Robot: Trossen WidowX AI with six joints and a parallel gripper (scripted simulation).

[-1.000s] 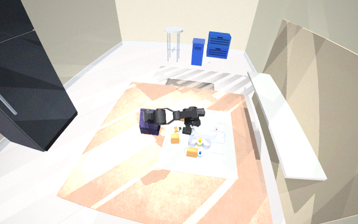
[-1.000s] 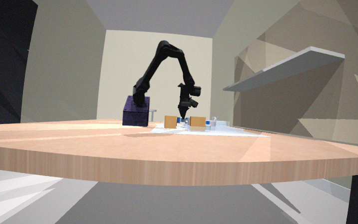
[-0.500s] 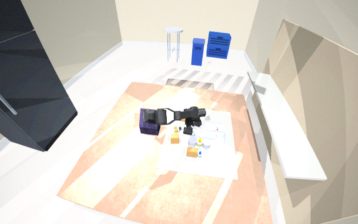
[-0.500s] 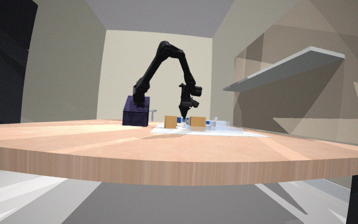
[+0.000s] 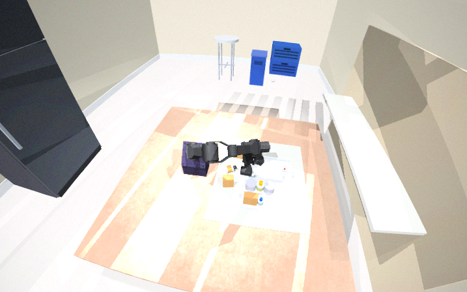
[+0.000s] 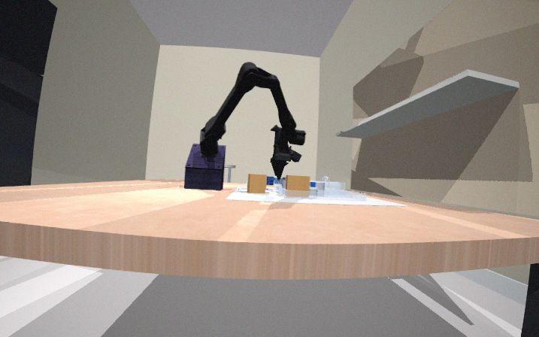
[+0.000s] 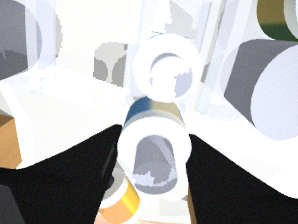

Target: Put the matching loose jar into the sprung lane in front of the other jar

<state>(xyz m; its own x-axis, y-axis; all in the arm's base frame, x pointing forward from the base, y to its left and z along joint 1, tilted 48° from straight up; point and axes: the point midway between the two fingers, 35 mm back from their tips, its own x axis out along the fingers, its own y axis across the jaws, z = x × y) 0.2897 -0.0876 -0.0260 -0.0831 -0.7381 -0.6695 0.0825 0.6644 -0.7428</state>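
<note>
My gripper tip is 170 mm short of the clear sprung lane, 40 mm above it and 10 mm to the right of it. Also, from my gripper tip: wall shelf: 530 mm ahead, 310 mm above, 40 mm to the right; then red-topped thing: 220 mm ahead, 20 mm above, 10 mm to the left.
</note>
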